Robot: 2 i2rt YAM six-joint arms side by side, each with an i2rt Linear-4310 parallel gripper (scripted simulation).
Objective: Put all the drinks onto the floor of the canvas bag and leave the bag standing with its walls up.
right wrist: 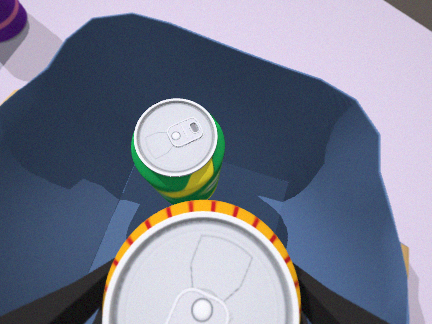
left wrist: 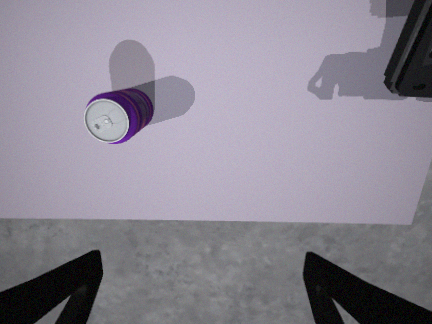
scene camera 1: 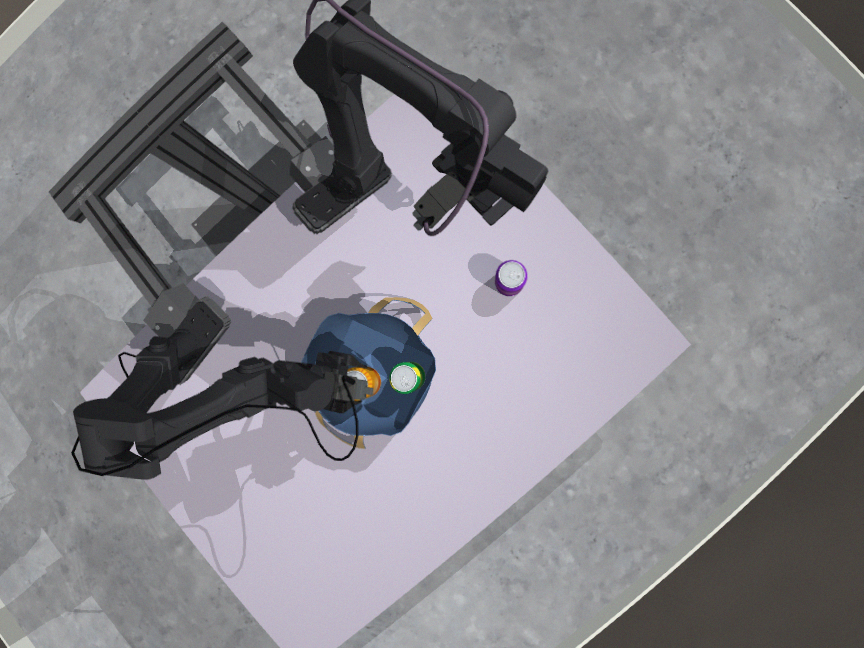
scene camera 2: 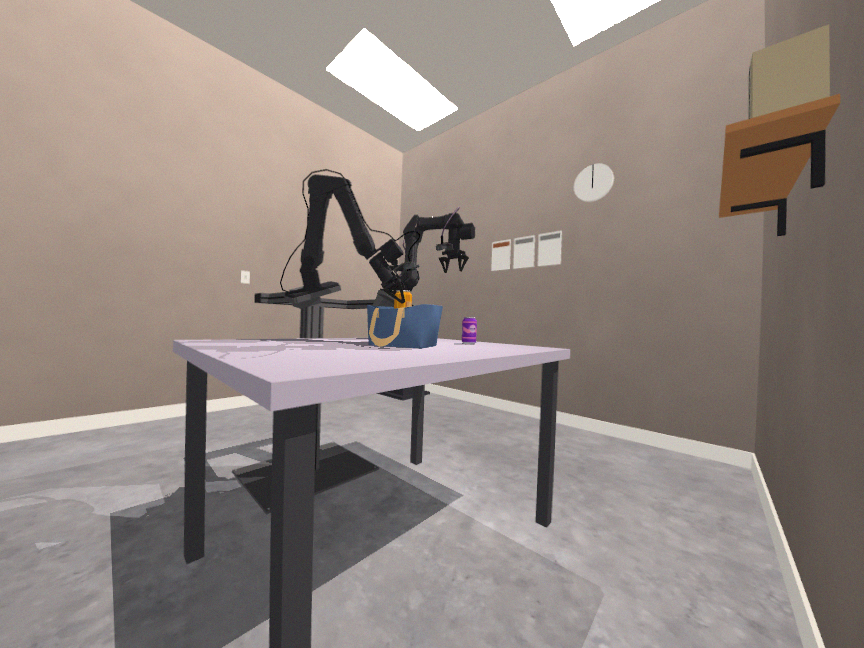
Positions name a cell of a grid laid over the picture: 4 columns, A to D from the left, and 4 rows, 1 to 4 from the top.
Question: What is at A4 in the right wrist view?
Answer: The right gripper.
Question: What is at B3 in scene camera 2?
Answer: A blue canvas bag.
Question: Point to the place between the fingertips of the left gripper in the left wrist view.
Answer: B4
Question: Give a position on a blue canvas bag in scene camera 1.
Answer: B3
